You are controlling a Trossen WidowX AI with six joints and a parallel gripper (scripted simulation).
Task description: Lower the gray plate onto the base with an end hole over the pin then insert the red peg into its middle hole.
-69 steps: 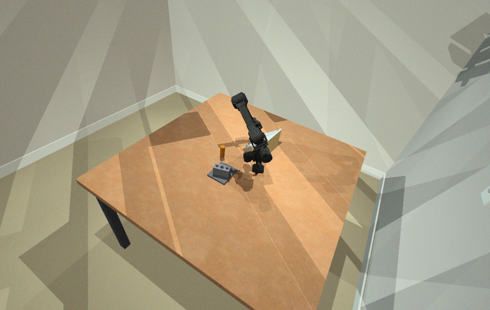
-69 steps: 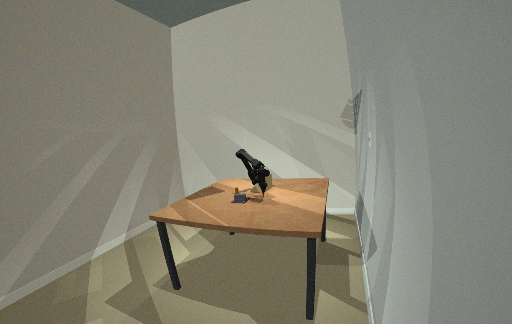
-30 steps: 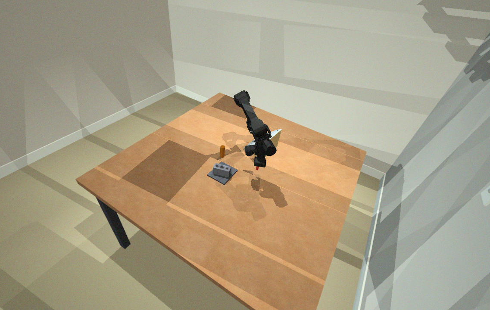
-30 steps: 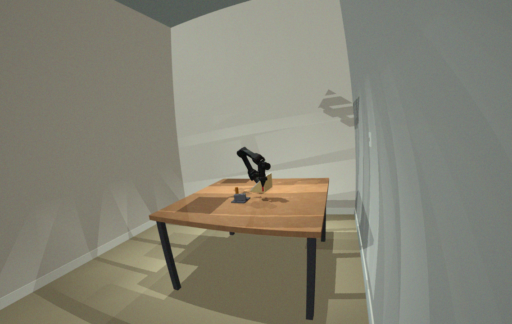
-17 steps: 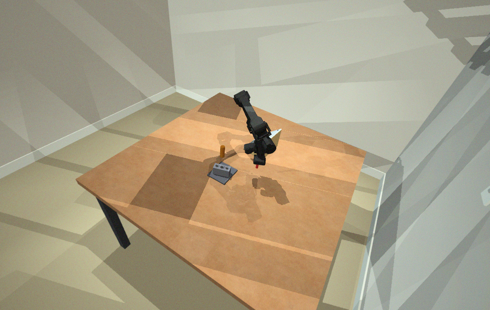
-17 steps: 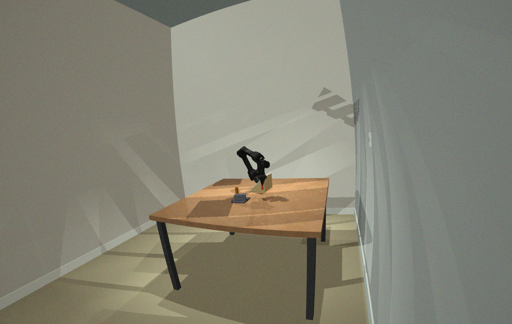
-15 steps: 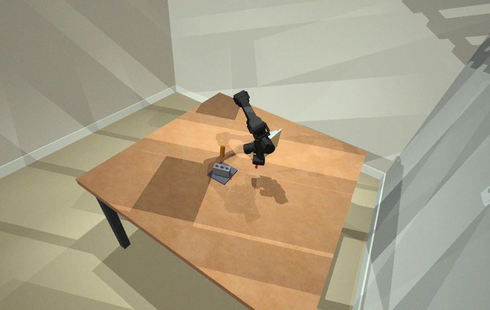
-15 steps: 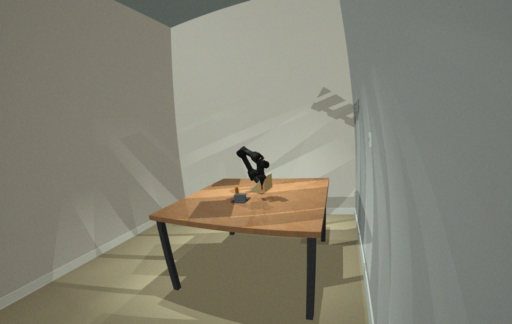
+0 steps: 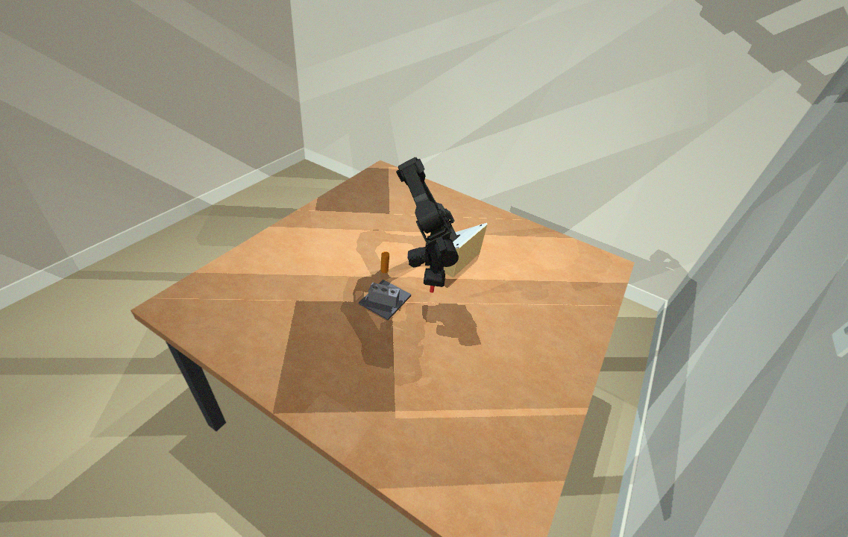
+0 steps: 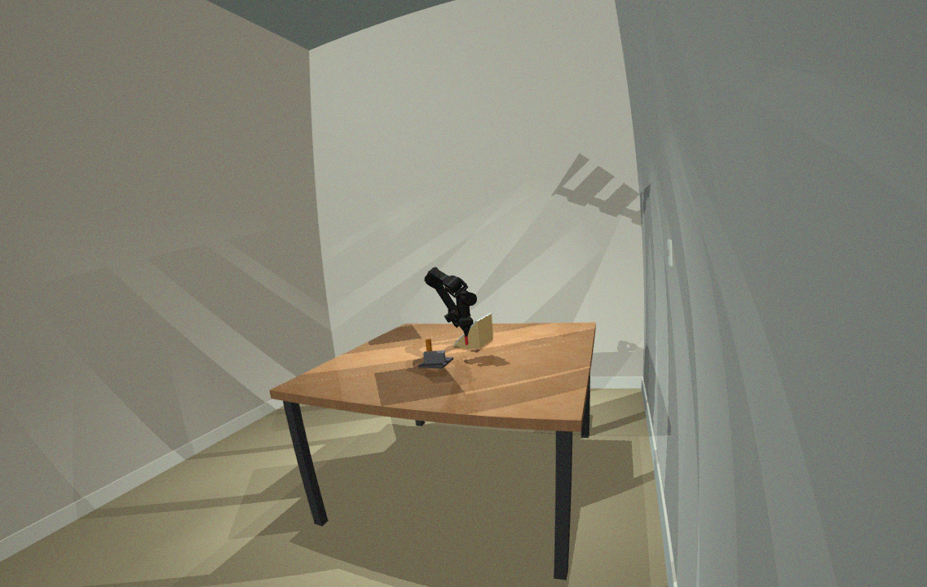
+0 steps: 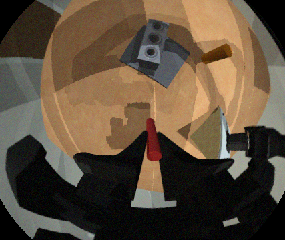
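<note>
My gripper tip is 13 cm to the left of the gray plate, 8 cm short of it and 7 cm above it. From my gripper tip the other things lie so: base 12 cm to the right, 11 cm below, 7 cm ahead; then red peg right at my gripper tip; then orange cylinder 23 cm to the right, 8 cm below, 5 cm behind.
</note>
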